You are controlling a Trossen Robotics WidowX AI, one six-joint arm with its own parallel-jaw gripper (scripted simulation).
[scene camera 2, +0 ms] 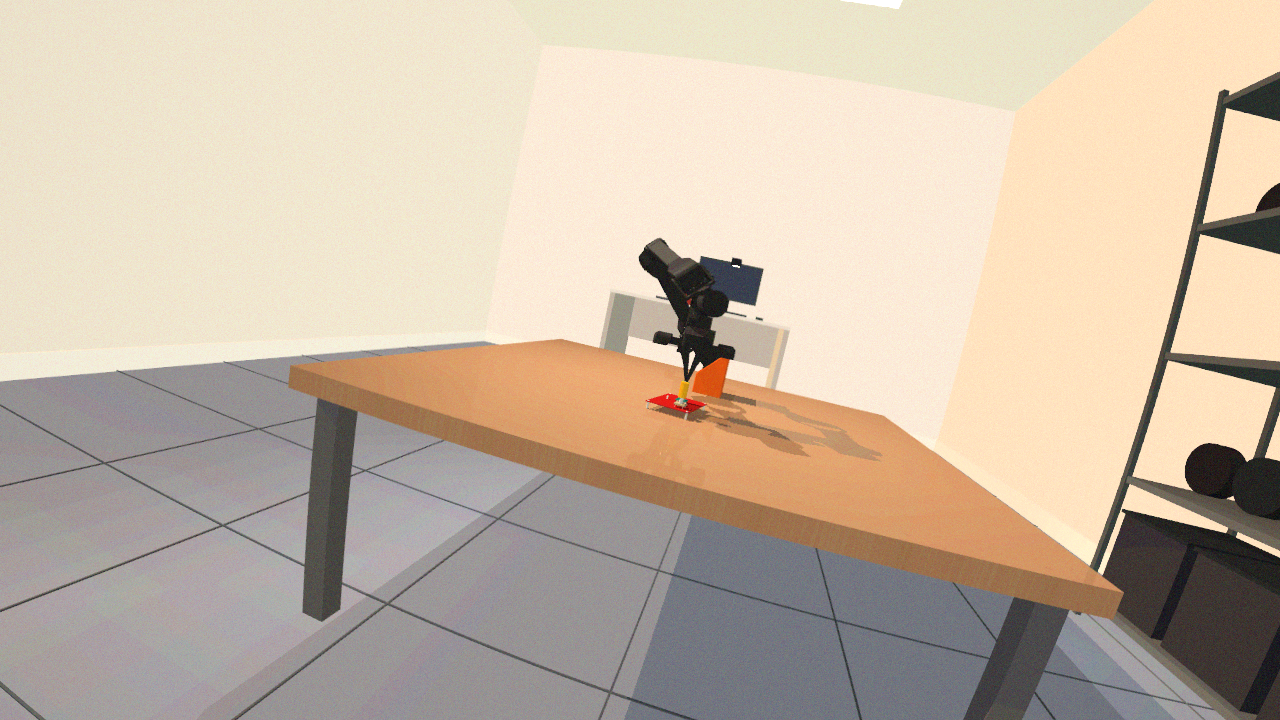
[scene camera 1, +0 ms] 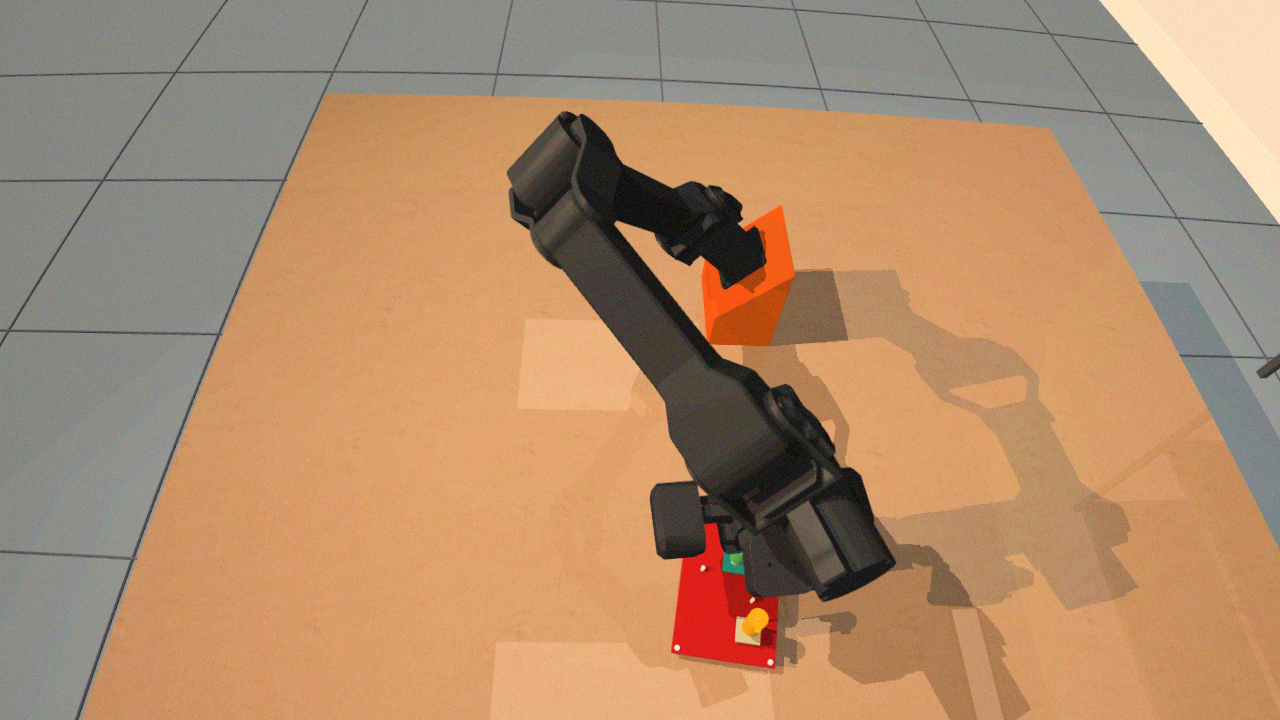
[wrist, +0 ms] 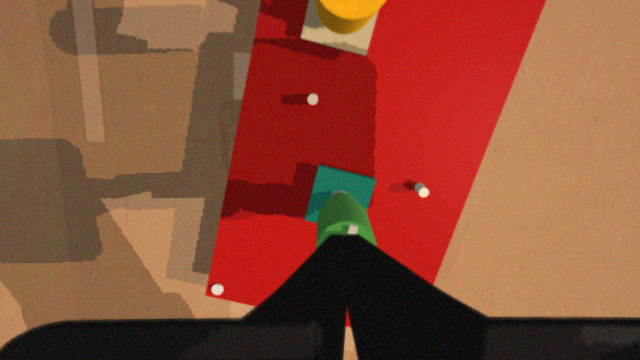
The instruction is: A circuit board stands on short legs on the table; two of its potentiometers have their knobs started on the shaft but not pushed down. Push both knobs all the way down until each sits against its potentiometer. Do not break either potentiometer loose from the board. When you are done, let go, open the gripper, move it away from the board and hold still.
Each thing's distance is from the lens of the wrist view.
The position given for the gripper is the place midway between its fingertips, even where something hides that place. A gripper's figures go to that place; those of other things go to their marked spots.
gripper (wrist: 343, 249): 0.11 m
green knob (wrist: 341, 213): 0.11 m
